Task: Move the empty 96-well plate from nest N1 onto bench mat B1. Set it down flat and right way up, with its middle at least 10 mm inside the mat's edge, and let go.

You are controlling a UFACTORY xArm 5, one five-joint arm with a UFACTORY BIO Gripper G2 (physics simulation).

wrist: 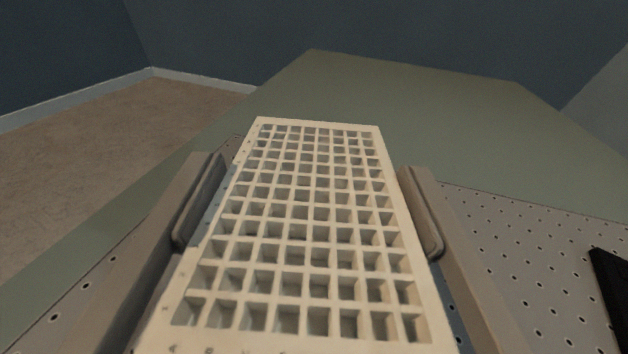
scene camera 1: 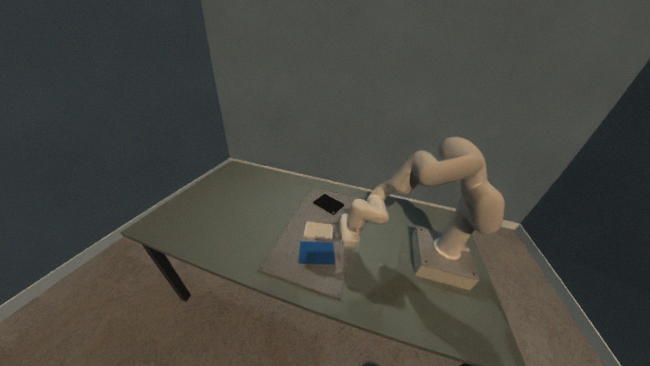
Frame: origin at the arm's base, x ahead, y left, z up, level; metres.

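Seen in the pictures: hand, its tool point: (wrist: 311,205) (scene camera 1: 320,230); arm's base, origin of its link: (scene camera 1: 446,249).
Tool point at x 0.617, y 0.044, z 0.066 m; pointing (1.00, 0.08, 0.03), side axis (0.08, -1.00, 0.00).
Note:
Pixels of each thing's top centre, then the offset from my tool point to it. Level surfaces: height alone.
- cream 96-well plate, centre of its top: (wrist: 313,185) (scene camera 1: 318,229) dx +0.007, dy +0.000, dz +0.005 m
- blue bench mat B1, height of its surface: dz -0.136 m
- black nest N1, centre of its top: (scene camera 1: 328,202) dx -0.015, dy -0.356, dz -0.123 m
- grey perforated board, height of its surface: dz -0.138 m
- green table, height of its surface: dz -0.151 m
The cream 96-well plate (scene camera 1: 316,230) (wrist: 305,210) is held level and right way up, its open wells facing up. My gripper (scene camera 1: 326,230) (wrist: 312,207) is shut on it, one finger along each long side. The plate is raised above the board, and in the scene view it shows just behind the blue bench mat B1 (scene camera 1: 310,246), with a dark shadow falling on the mat. The black nest N1 (scene camera 1: 328,203) (wrist: 614,290) is empty and lies farther back; part of it shows at the right edge of the wrist view. What lies directly under the plate is hidden in the wrist view.
The grey perforated board (scene camera 1: 282,260) (wrist: 525,250) carries the mat and the nest. It rests on the green table (scene camera 1: 215,210) (wrist: 425,110). The arm's base stands on a raised block (scene camera 1: 445,280) at the right.

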